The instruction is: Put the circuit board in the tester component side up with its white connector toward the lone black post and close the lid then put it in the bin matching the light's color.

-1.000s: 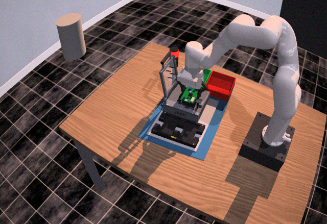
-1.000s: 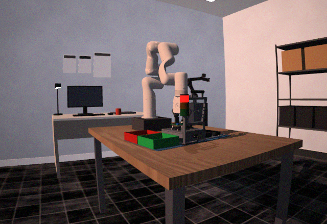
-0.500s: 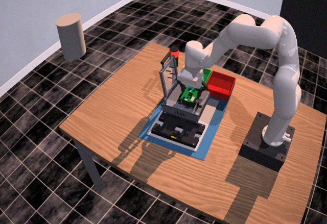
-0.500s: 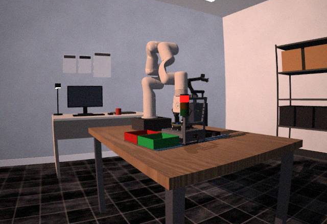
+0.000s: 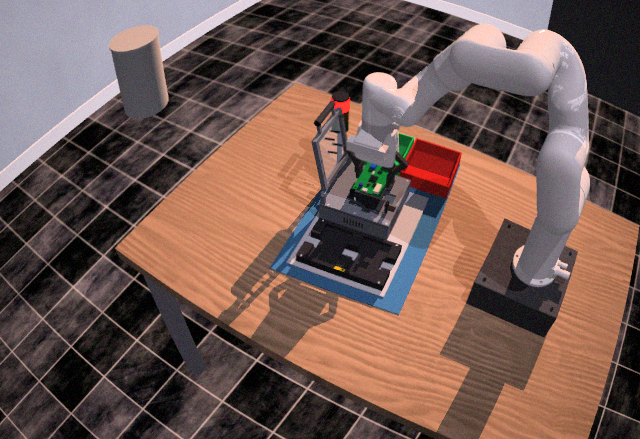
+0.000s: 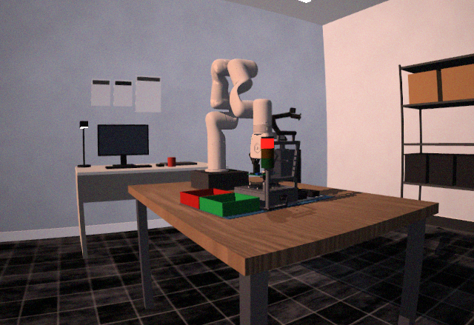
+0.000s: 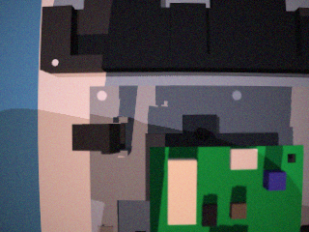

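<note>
My gripper is now 210 mm to the left of the red bin, 110 mm above it and 90 mm past it. From my hand the other things lie so: black block: 70 mm behind, 50 mm to the left, 30 mm below; clear lid: 120 mm ahead, 60 mm above, 10 mm to the left; green circuit board: 10 mm below.
</note>
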